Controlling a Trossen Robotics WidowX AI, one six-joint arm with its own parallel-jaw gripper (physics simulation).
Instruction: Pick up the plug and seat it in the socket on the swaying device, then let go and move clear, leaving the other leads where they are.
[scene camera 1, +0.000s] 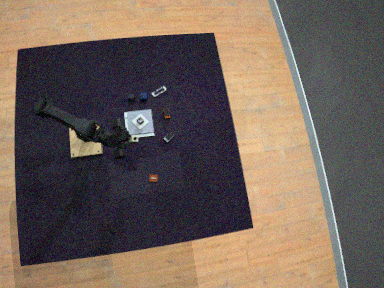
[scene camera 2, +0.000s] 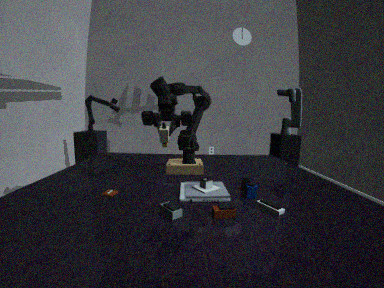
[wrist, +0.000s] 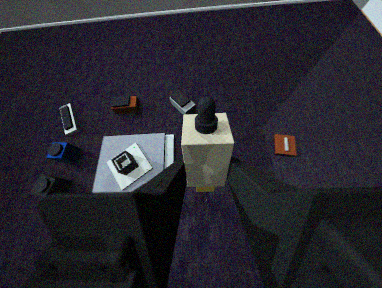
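Note:
The cream plug (scene camera 1: 135, 139) (scene camera 2: 164, 136) (wrist: 207, 162) has a black knob-like stub on top and a yellow tip at its lower end. My gripper (scene camera 1: 129, 138) (scene camera 2: 165, 128) (wrist: 205, 161) is shut on it, holding it upright in the air, beside the swaying device in the top view. The square black-rimmed socket (scene camera 1: 140, 121) (scene camera 2: 206, 184) (wrist: 124, 162) sits on a white plate (wrist: 131, 177), turned like a diamond, on the device's grey slab (scene camera 1: 147, 115) (scene camera 2: 189, 190) (wrist: 112, 144). Plug and socket are apart. In the wrist view, the left finger covers the slab's near right corner.
Around the device lie a blue block (scene camera 1: 143, 96) (wrist: 61, 151), a black block (scene camera 1: 131, 97) (wrist: 46, 184), a white piece (scene camera 1: 159, 91) (scene camera 2: 271, 207), an orange-and-black piece (scene camera 2: 224, 212) (wrist: 133, 102) and a grey piece (scene camera 2: 172, 212) (wrist: 184, 103). A flat orange piece (scene camera 1: 153, 178) (wrist: 285, 145) lies apart.

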